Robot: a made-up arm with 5 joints. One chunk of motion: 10 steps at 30 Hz.
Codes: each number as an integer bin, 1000 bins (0 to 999) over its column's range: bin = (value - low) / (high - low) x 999, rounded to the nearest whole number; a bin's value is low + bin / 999 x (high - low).
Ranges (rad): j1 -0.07..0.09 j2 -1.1..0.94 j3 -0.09..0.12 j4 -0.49..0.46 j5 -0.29..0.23
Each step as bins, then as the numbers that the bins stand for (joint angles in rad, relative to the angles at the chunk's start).
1 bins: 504 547 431 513 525
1 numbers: 0.0107 0.0170 0.0006 -0.0022 -0.0167
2 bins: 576 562 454 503 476
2 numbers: 0.0223 0.0476 0.0054 -0.0117 -0.0422
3 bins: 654 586 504 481 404
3 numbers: 0.0347 0.0966 0.0159 -0.0326 -0.0797
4 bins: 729 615 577 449 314
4 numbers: 0.0468 0.1559 0.0313 -0.0630 -0.1266
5 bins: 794 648 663 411 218
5 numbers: 0.0572 0.2232 0.0494 -0.0992 -0.1765
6 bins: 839 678 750 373 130
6 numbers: 0.0644 0.2845 0.0677 -0.1353 -0.2223
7 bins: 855 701 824 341 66
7 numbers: 0.0669 0.3315 0.0832 -0.1657 -0.2556
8 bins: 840 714 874 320 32
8 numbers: 0.0645 0.3580 0.0937 -0.1857 -0.2733
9 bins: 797 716 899 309 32
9 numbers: 0.0576 0.3621 0.0990 -0.1962 -0.2733
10 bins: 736 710 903 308 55
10 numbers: 0.0479 0.3498 0.0998 -0.1971 -0.2614
